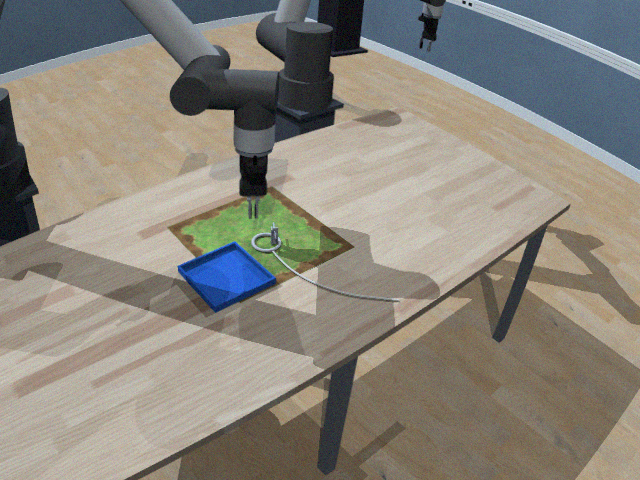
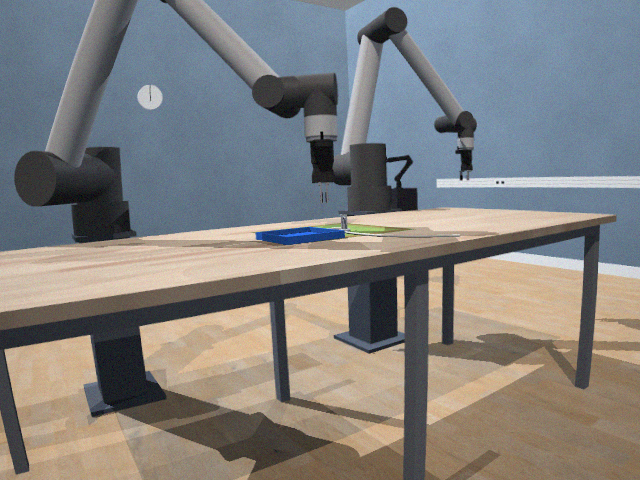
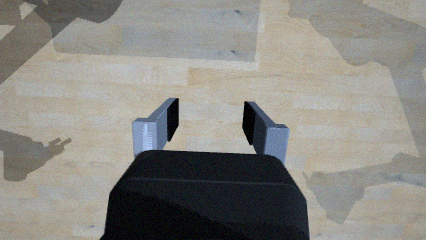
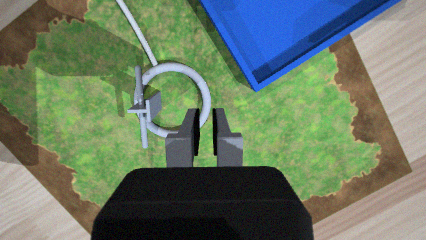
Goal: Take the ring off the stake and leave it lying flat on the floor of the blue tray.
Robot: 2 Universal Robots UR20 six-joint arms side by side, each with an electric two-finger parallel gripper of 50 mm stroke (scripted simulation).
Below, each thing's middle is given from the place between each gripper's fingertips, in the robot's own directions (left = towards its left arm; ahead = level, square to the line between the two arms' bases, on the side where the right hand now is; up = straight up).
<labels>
My right hand (image 2: 324,202) is 110 mm above the grey ring (image 4: 168,66), 30 mm to the right of it and 20 mm short of it. Also, from my right hand: mat (image 1: 306,242) (130 mm below, 30 mm to the left, 20 mm behind); then grey stake (image 4: 152,105) (80 mm below, 50 mm to the left, 30 mm ahead); then blue tray (image 1: 222,274) (140 mm to the right, 100 mm below, 90 mm ahead).
</labels>
